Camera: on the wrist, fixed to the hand. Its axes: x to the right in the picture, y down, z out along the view.
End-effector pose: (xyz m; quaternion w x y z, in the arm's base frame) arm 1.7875 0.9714 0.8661 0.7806 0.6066 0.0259 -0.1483
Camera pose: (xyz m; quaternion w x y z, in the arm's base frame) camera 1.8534 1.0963 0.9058 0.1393 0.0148 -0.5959 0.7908
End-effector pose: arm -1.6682 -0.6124 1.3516 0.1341 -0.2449 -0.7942 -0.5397
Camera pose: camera -1.6551 -0.6898 1.4755 0.5467 -0.7840 0.2613 0.1349
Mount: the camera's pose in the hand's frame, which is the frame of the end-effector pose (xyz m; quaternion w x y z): 0.0292 0.0821 -0.1180 0.0150 0.0051 -0.0131 -0.9998
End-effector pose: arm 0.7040 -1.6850 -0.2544 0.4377 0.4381 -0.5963 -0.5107
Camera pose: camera 0.8054 -1.7322 -0.1595 0.5141 -0.5983 -0.4207 0.4480
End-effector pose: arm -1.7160 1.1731 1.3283 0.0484 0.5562 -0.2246 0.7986
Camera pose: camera -1.8561 1.1433 1.2968 0.7934 0.2436 0.5562 -0.0426
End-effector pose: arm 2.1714 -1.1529 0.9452 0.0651 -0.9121 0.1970 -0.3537
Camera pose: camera 2.0862 -1.2373 1.0296 0.3454 0.2149 0.9116 0.0594
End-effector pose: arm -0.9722 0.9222 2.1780 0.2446 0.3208 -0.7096 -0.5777
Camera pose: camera -0.9214 0.8328 2.2826 0.5848 -0.7079 -0.3039 0.2538
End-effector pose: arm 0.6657 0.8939 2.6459 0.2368 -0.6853 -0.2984 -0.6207
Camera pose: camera 0.6412 0.7570 2.6925 0.6174 -0.2811 0.6959 0.2356
